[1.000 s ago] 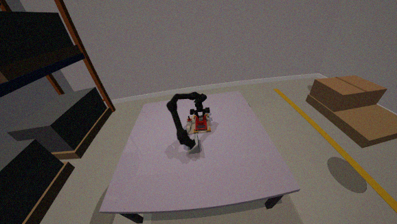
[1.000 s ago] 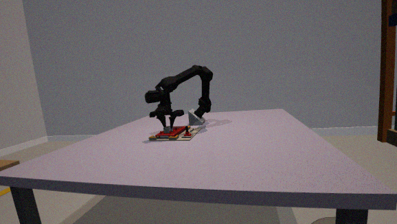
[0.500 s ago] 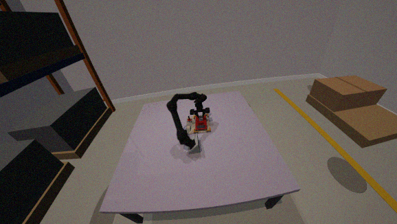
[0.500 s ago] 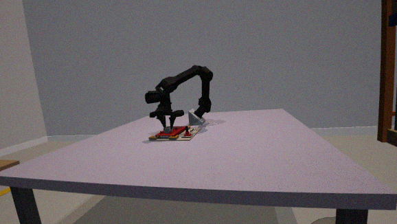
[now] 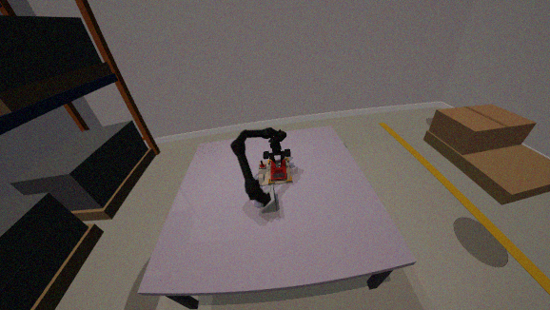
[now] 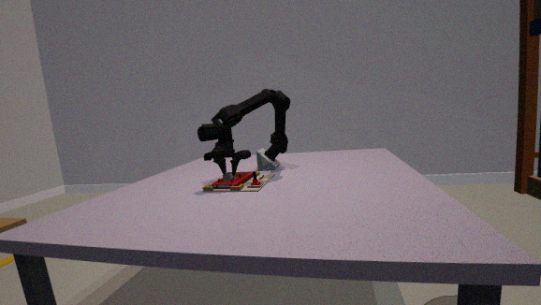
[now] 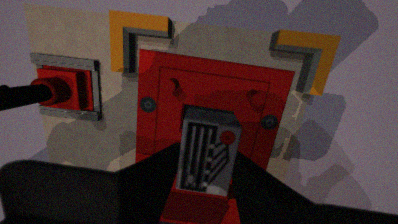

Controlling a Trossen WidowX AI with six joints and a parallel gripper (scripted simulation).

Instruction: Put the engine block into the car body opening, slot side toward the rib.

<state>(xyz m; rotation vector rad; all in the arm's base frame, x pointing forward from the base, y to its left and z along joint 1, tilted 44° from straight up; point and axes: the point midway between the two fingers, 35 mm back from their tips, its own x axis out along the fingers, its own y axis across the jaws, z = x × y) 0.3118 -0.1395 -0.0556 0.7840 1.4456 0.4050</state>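
Right now the grey engine block is 1 cm below my gripper tip. From my gripper tip the other things lie so: beige base plate 3 cm to the left, 3 cm below, 3 cm behind.
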